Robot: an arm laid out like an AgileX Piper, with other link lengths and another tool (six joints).
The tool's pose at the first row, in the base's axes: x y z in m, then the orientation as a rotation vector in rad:
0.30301 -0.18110 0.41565 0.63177 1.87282 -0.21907
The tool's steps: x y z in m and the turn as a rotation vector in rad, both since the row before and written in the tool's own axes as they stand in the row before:
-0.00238 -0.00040 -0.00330 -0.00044 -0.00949 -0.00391
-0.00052 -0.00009 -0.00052 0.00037 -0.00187 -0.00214
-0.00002 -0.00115 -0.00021 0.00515 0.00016 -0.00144
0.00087 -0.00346 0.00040 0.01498 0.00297 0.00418
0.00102 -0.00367 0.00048 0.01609 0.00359 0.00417
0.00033 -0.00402 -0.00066 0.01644 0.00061 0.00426
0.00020 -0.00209 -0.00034 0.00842 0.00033 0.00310
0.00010 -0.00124 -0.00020 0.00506 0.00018 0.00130
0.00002 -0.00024 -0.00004 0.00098 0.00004 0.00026
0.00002 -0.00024 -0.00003 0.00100 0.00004 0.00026
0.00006 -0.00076 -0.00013 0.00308 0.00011 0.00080
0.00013 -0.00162 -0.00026 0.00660 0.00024 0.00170
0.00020 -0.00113 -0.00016 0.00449 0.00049 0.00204
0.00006 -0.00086 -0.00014 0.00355 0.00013 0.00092
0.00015 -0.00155 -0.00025 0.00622 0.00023 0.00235
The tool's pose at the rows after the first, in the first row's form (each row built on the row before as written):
0.30075 -0.18076 0.41904 0.62582 1.86508 -0.22384
0.30041 -0.18077 0.41970 0.62370 1.86403 -0.22610
0.29965 -0.18165 0.41964 0.62594 1.86463 -0.23187
0.29794 -0.18447 0.41822 0.64070 1.86579 -0.24249
0.29609 -0.18743 0.41661 0.65635 1.86744 -0.25401
0.29327 -0.19033 0.41604 0.67162 1.86611 -0.26667
0.29177 -0.19181 0.41572 0.68029 1.86505 -0.27256
0.29088 -0.19268 0.41555 0.68498 1.86460 -0.27647
0.29071 -0.19285 0.41552 0.68590 1.86451 -0.27722
0.29054 -0.19302 0.41548 0.68683 1.86442 -0.27799
0.28998 -0.19355 0.41538 0.68969 1.86414 -0.28036
0.28881 -0.19468 0.41516 0.69581 1.86353 -0.28546
0.28797 -0.19544 0.41490 0.70086 1.86306 -0.28826
0.28734 -0.19604 0.41479 0.70415 1.86272 -0.29100
0.28619 -0.19710 0.41456 0.71060 1.86181 -0.29532

